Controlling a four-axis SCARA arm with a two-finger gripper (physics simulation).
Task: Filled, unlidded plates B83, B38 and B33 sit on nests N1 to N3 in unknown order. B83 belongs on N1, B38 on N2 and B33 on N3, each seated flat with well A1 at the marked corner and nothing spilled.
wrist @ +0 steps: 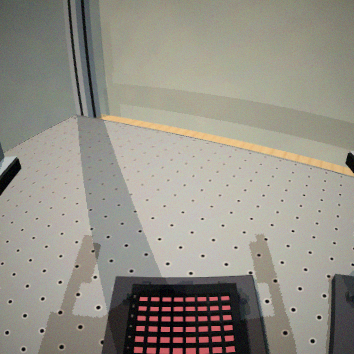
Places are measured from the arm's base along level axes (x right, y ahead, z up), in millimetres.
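Where they show: gripper, fingertip midpoint: [181, 138].
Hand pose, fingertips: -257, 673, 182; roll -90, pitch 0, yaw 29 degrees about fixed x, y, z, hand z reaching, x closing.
After its pixels a point has its place, as x, y, z.
A black well plate [184, 323] {-259, 675, 39} with red-filled wells shows at the bottom centre of the wrist view, on a dark nest [259, 320] {-211, 709, 25}. Its near part is cut off by the lower edge, and no plate code, nest label or A1 mark is visible. My gripper [181, 138] {-257, 673, 182} is open and empty, with one fingertip at the left edge and the other at the right edge. The plate lies low between the two sides of the gripper, apart from both fingers. Which nest this is, and whether the plate is fully seated, I cannot tell. The other two plates do not show.
Part of another dark block [343, 320] {-142, 732, 25} shows at the lower right edge. The perforated deck [200, 200] {-329, 842, 13} stretches back to a wood-coloured strip [220, 140] {-370, 1000, 13} along the pale wall [225, 60]. A grey vertical post [90, 60] {-685, 1034, 134} stands at the back left corner. Shadows cross the deck.
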